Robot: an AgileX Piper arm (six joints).
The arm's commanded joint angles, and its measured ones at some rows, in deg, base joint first. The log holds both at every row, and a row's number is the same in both.
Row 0, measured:
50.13 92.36 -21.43 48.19 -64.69 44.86
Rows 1 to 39, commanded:
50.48 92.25 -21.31 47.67 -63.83 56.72
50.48 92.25 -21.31 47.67 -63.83 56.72
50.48 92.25 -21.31 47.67 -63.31 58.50
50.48 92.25 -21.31 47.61 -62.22 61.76
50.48 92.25 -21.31 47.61 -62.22 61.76
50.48 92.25 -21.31 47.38 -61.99 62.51
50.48 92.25 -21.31 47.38 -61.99 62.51
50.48 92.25 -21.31 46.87 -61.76 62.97
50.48 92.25 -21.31 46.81 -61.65 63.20
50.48 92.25 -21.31 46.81 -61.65 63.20
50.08 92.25 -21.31 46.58 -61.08 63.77
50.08 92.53 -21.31 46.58 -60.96 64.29
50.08 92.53 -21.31 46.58 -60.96 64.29
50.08 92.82 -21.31 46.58 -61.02 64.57
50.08 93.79 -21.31 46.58 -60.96 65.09
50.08 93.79 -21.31 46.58 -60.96 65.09
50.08 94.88 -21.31 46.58 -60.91 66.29
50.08 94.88 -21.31 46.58 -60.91 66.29
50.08 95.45 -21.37 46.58 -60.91 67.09
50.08 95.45 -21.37 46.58 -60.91 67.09
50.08 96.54 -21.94 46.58 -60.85 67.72
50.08 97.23 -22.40 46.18 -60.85 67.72
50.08 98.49 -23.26 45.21 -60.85 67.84
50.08 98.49 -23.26 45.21 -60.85 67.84
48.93 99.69 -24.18 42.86 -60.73 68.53
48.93 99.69 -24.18 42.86 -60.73 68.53
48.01 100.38 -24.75 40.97 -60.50 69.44
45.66 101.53 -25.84 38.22 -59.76 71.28
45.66 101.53 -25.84 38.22 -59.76 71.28
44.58 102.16 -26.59 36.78 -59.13 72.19
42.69 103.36 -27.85 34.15 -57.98 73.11
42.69 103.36 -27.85 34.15 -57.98 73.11
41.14 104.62 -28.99 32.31 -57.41 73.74
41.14 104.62 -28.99 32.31 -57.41 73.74
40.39 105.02 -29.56 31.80 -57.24 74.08
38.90 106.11 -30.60 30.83 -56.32 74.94
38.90 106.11 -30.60 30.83 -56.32 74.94
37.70 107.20 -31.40 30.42 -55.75 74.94
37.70 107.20 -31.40 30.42 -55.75 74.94
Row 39, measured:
39.48 105.94 -30.02 32.09 -56.95 74.37
